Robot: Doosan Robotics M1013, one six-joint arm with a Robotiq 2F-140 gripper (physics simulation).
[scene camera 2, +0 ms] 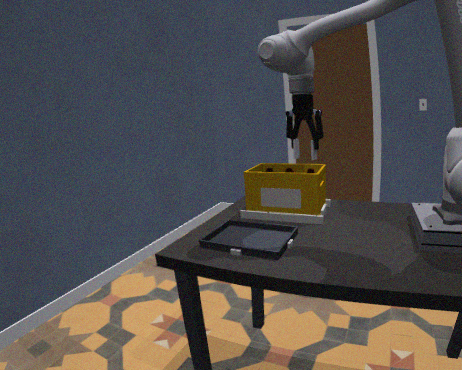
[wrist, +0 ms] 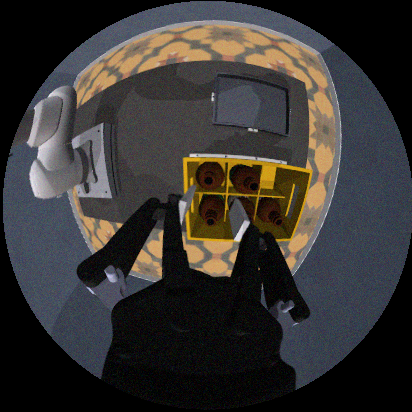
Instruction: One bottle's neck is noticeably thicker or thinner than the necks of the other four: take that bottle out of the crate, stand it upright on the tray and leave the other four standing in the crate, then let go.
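Frame: origin at the arm's base, x ahead, y left, z up, level; centimetres.
Seen in the pictures: gripper, between the fingertips: (scene camera 2: 305, 159) (wrist: 212, 199); arm's base, origin of its link: (wrist: 83, 163).
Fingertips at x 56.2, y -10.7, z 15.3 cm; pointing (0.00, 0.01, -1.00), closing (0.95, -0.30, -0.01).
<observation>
Offsets run from my fingertips to a thing's top centre. "pt": to the spot under its first point. Level surfaces: height alone.
A yellow crate {dz -3.9, dx +7.8, dy -2.7 cm} (scene camera 2: 286, 192) (wrist: 187, 199) stands on the table with brown bottles upright in its compartments. In the wrist view a bottle {dz -5.1, dx -1.1, dy +2.2 cm} (wrist: 209, 175) and another bottle {dz -5.1, dx +8.3, dy +1.3 cm} (wrist: 245, 178) stand in the upper row; the upper right compartment holds no bottle. In the lower row are a left bottle {dz -5.1, dx -0.6, dy -7.2 cm} (wrist: 210, 211), a middle bottle partly hidden by a fingertip, and a right bottle {dz -5.1, dx +16.1, dy -7.2 cm} (wrist: 271, 212). I cannot tell which neck differs. The dark tray {pt dz -20.9, dx +13.6, dy +24.8 cm} (scene camera 2: 248, 237) (wrist: 252, 105) holds nothing. My gripper (scene camera 2: 305, 150) (wrist: 212, 199) is open and empty, above the crate, clear of the bottles.
The crate stands on a white base {pt dz -19.5, dx +7.5, dy +7.7 cm} (scene camera 2: 281, 216) on the dark table {dz -21.4 cm} (scene camera 2: 350, 250) (wrist: 150, 125). The tray lies beside the crate, near the table's edge. The robot's base plate (scene camera 2: 430, 215) (wrist: 100, 170) is at the table's other side. Walls and a brown door (scene camera 2: 345, 115) stand behind.
</observation>
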